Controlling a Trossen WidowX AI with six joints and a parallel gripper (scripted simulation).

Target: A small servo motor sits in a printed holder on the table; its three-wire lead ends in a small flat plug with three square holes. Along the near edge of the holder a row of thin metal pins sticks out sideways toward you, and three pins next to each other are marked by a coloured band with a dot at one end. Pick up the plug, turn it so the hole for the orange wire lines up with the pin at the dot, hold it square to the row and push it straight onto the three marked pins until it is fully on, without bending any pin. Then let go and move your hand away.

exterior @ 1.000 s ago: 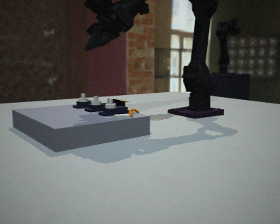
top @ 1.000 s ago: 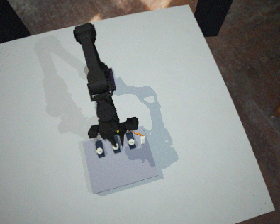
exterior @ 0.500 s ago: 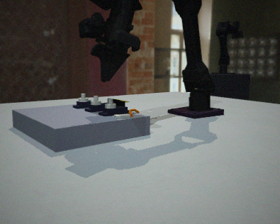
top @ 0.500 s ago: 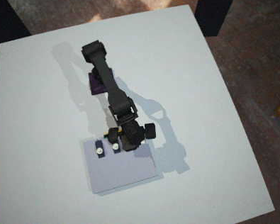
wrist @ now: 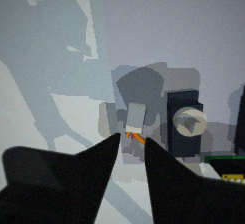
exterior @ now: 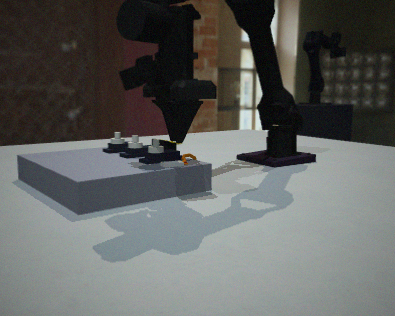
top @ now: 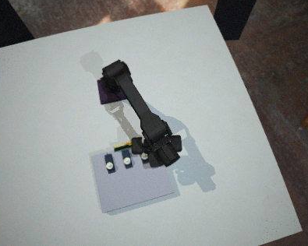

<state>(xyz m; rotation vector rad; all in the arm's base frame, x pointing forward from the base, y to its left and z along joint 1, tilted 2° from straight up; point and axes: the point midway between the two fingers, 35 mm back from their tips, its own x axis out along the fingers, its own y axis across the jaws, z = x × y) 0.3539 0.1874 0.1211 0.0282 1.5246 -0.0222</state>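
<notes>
Right now my gripper tip is 110 mm to the left of the yellow band, 40 mm past it and 10 mm above it. Also, from my gripper tip: grey printed holder (130 mm ahead, 110 mm to the right, 60 mm below).
</notes>
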